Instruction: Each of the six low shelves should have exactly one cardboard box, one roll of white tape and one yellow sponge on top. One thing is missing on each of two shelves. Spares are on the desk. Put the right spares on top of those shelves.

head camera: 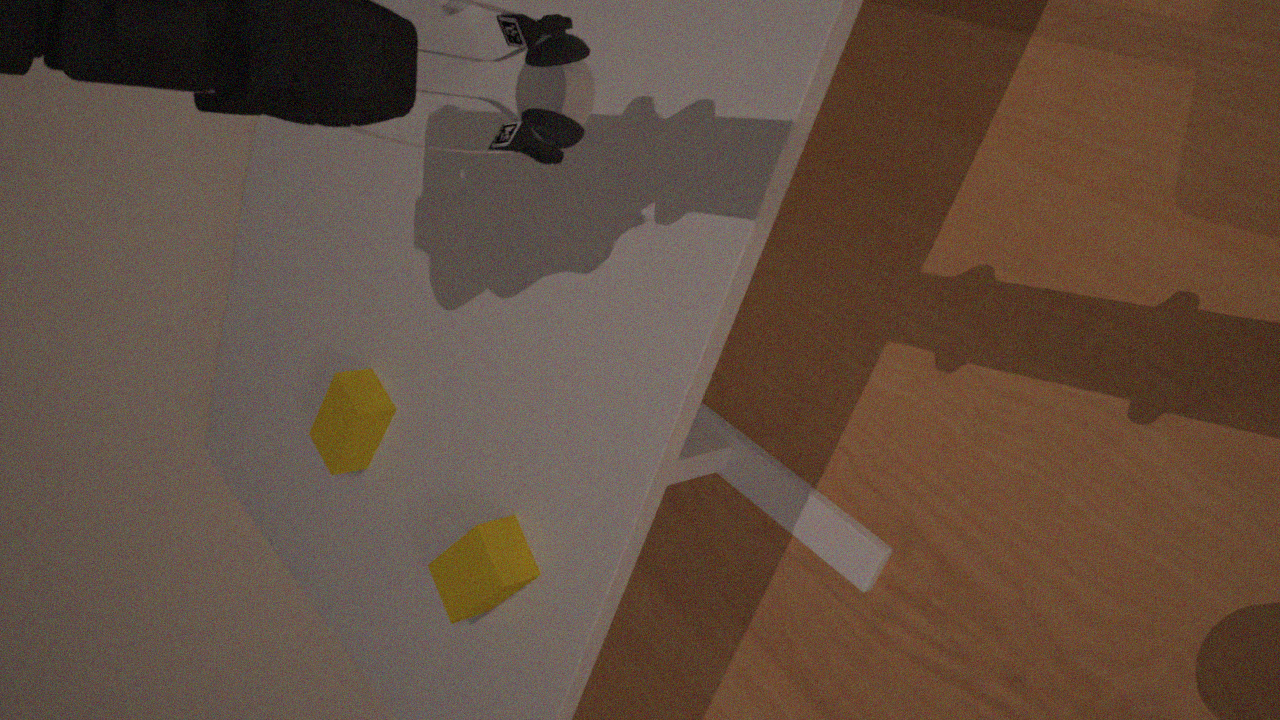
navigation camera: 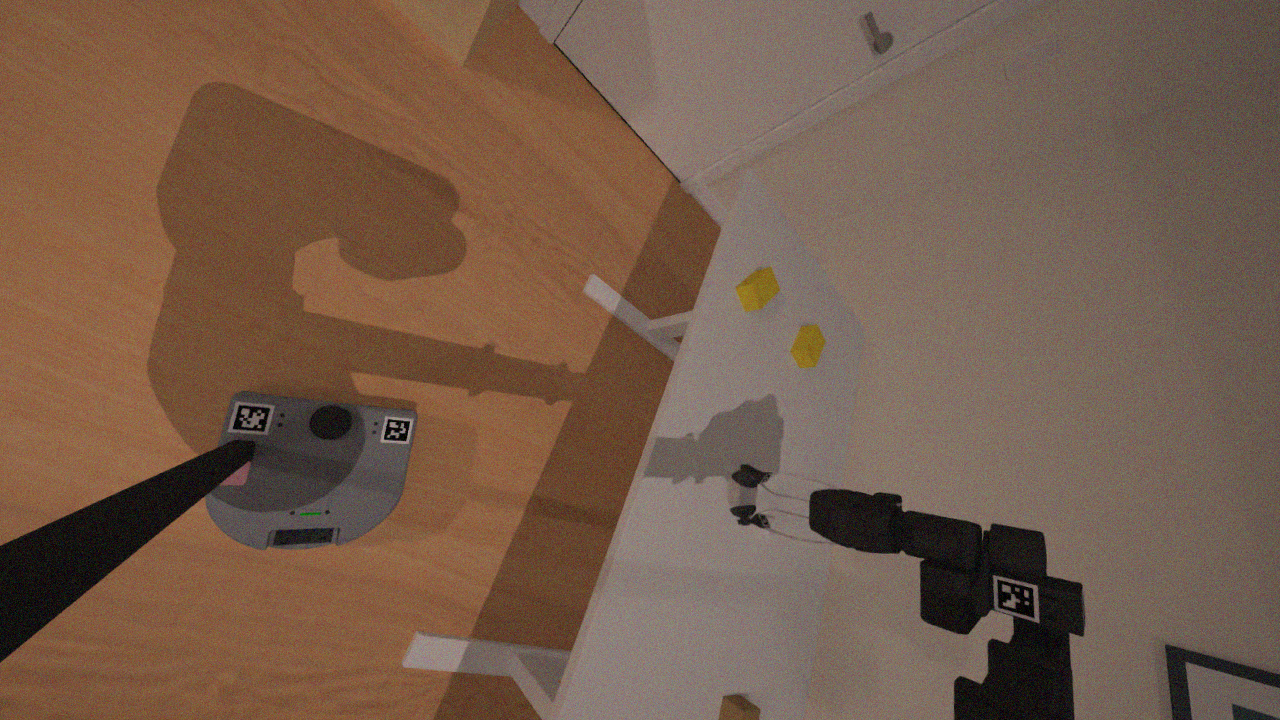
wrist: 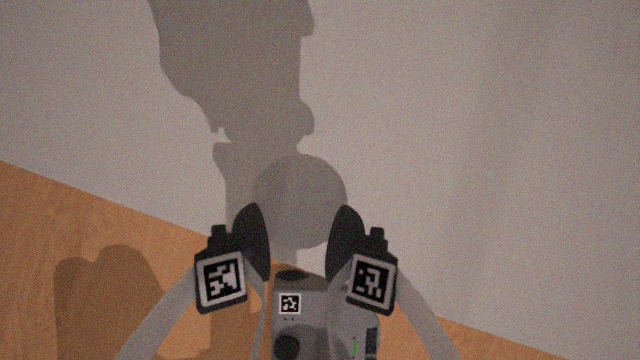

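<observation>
My gripper (head camera: 554,89) (navigation camera: 745,495) (wrist: 299,231) is shut on a roll of white tape (head camera: 577,89) (navigation camera: 740,497) (wrist: 300,200), which shows as a pale round disc between the fingertips. It holds the roll above the white desk (head camera: 554,358) (navigation camera: 707,555) (wrist: 500,150), with the arm's shadow on the top beside it. One yellow sponge (head camera: 353,422) (navigation camera: 807,346) lies on the desk nearer the wall. A second yellow sponge (head camera: 483,570) (navigation camera: 758,289) lies nearer the front edge. Part of a cardboard box (navigation camera: 739,707) shows at the bottom of the navigation view. The low shelves cannot be made out.
My base (navigation camera: 313,474) (wrist: 325,310) stands on the wooden floor in front of the desk. A white desk leg (head camera: 832,528) (navigation camera: 626,308) and another leg (navigation camera: 465,651) reach out over the floor. A wall runs behind the desk. A white door with a handle (navigation camera: 877,35) is beyond its end.
</observation>
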